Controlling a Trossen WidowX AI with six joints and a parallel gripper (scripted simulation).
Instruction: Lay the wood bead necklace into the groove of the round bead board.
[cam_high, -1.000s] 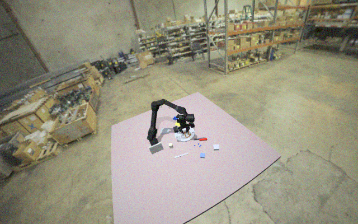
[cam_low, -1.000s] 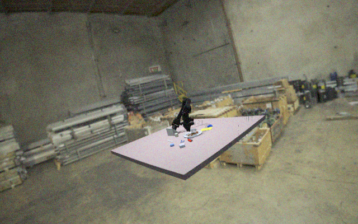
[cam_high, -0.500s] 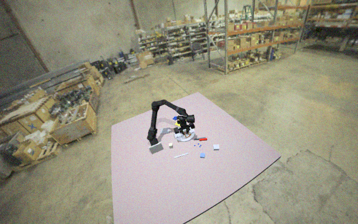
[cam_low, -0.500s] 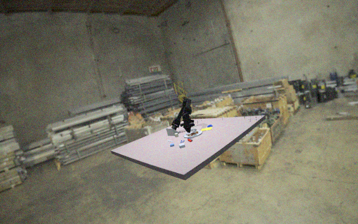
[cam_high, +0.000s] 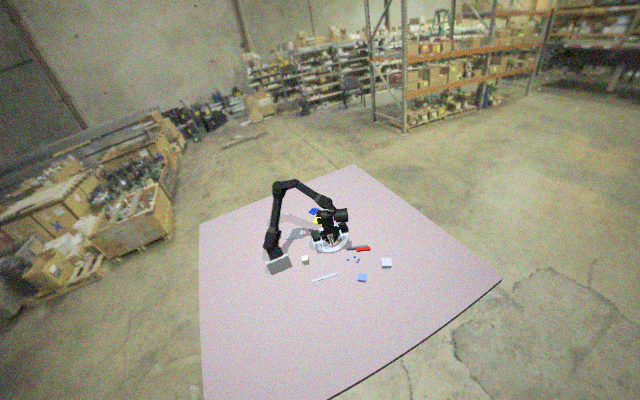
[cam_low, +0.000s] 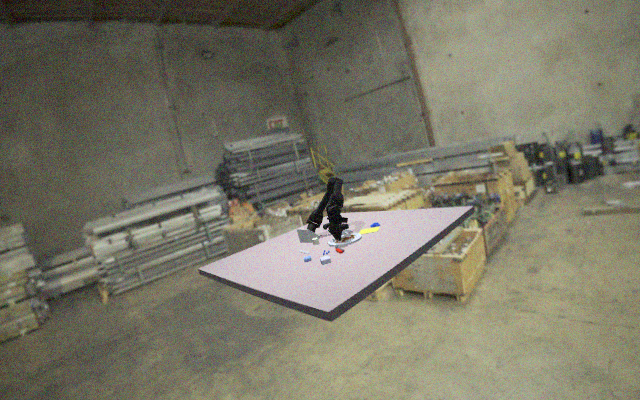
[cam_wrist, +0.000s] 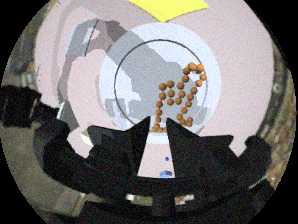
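Now: gripper tip 16 cm past the cream cube and 5 cm to the left of it. The rest, counted from my gripper tip: white stick: 11 cm behind, 18 cm to the right, 1 cm below; red-handled tool: 12 cm ahead, 10 cm to the right, 1 cm below; yellow sheet: 3 cm ahead, 22 cm to the left, 1 cm below.
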